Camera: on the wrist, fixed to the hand. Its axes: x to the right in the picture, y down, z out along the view.
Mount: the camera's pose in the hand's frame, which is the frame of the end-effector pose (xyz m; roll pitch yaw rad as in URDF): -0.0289 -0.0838 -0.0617 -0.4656 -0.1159 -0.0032
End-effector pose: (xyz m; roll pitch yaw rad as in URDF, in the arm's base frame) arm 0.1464 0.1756 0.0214 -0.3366 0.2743 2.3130
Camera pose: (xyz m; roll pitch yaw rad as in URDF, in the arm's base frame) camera 0.2441 0.2162 -0.0002 -0.7946 0.1637 2.3487
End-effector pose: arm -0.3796 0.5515 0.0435 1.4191 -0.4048 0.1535
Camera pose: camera -0.3774 0.6007 -0.0526 1.0036 -0.4163 0.0277
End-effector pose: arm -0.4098 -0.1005 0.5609 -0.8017 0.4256 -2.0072
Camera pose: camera -0.4947 -0.0397 0.5886 -1.2353 0.3414 -1.9213
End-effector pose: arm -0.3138 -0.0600 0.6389 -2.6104 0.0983 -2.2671
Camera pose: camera -0.2699 -0.0714 0.7369 -3.0670 0.1964 -2.2045
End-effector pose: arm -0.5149 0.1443 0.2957 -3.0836 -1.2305 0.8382
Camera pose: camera -0.6228 0.1441 0.2906 2.7131 -1.1149 0.8606
